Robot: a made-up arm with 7 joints. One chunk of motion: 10 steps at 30 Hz.
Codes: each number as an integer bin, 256 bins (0 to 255) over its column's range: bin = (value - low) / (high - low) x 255, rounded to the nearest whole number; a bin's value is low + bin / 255 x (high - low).
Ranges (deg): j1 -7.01..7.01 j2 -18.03..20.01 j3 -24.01..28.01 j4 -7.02..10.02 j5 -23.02..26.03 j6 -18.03..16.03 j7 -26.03..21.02
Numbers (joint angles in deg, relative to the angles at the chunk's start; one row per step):
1: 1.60 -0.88 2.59 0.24 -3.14 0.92 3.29
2: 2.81 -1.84 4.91 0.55 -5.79 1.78 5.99
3: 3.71 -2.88 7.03 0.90 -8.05 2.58 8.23
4: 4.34 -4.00 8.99 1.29 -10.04 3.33 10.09
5: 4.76 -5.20 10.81 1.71 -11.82 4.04 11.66
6: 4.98 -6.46 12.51 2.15 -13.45 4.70 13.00
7: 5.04 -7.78 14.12 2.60 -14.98 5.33 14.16
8: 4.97 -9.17 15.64 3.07 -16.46 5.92 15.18
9: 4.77 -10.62 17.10 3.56 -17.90 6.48 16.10
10: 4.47 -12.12 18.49 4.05 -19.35 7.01 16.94
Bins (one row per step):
1: 157 115 130 109 103 142 159
2: 179 109 142 113 90 148 174
3: 195 102 152 119 78 154 186
4: 206 94 162 124 67 160 196
5: 214 86 171 131 58 165 204
6: 218 78 179 137 50 170 212
7: 219 69 187 144 42 175 218
8: 218 59 194 151 34 179 223
9: 214 50 202 158 27 184 228
10: 209 40 208 166 19 187 233

